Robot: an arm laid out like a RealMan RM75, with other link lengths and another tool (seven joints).
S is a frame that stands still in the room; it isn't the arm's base.
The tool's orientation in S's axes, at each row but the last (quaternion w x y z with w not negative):
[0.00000, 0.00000, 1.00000, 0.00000]
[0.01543, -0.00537, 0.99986, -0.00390]
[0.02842, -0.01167, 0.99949, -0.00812]
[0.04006, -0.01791, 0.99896, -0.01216]
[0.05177, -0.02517, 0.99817, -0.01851]
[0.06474, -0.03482, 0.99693, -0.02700]
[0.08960, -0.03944, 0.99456, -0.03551]
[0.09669, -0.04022, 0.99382, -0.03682]
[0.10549, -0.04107, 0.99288, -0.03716]
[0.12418, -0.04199, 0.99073, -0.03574]
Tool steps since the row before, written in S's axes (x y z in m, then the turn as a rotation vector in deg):
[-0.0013, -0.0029, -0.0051, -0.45, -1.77, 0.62]
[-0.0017, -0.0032, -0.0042, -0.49, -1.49, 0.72]
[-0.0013, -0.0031, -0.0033, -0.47, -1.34, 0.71]
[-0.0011, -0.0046, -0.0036, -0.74, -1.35, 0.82]
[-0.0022, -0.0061, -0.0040, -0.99, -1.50, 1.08]
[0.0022, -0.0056, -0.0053, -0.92, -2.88, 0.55]
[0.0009, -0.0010, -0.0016, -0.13, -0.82, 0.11]
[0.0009, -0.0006, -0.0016, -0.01, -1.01, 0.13]
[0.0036, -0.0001, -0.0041, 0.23, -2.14, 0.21]
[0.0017, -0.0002, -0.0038, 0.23, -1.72, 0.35]
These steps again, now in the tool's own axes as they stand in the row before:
[0.0013, -0.0029, 0.0051, 0.45, -1.77, -0.62]
[0.0019, -0.0031, 0.0042, 0.48, -1.49, -0.72]
[0.0016, -0.0030, 0.0033, 0.46, -1.34, -0.71]
[0.0016, -0.0045, 0.0036, 0.72, -1.34, -0.85]
[0.0029, -0.0058, 0.0040, 0.95, -1.49, -1.13]
[-0.0011, -0.0054, 0.0058, 1.05, -2.84, -0.52]
[-0.0005, -0.0009, 0.0018, 0.18, -0.81, -0.08]
[-0.0005, -0.0005, 0.0018, 0.07, -1.01, -0.06]
[-0.0027, 0.0000, 0.0048, -0.08, -2.16, -0.02]
[-0.0007, 0.0000, 0.0041, -0.15, -1.76, -0.18]

